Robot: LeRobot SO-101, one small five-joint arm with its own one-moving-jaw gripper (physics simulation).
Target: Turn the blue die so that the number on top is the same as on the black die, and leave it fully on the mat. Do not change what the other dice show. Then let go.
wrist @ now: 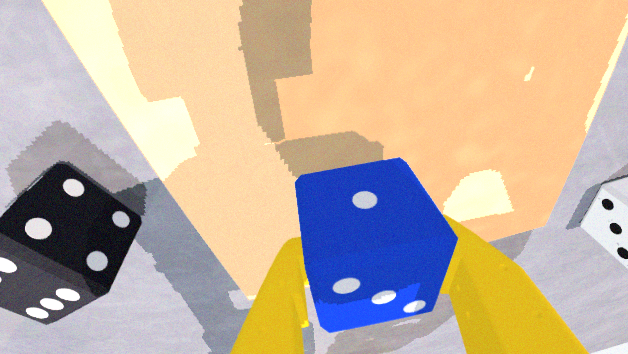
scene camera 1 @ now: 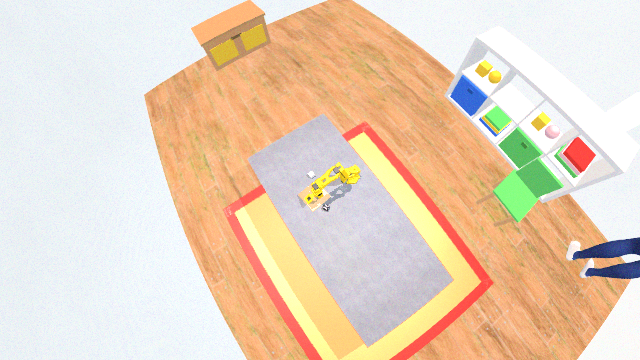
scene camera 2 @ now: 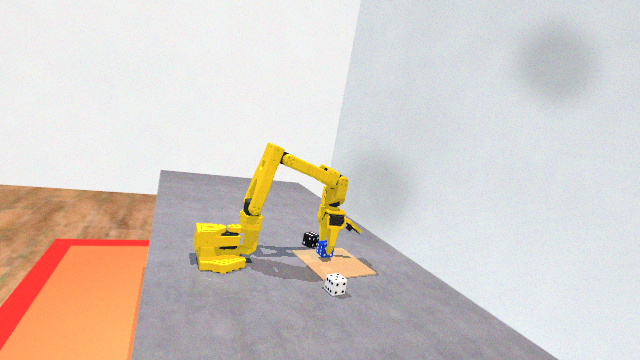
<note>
In view: a tan mat [scene camera 2: 342, 262], a black die [wrist: 71, 237] and a blue die [wrist: 376, 248].
The tan mat also shows in the wrist view [wrist: 489, 111].
</note>
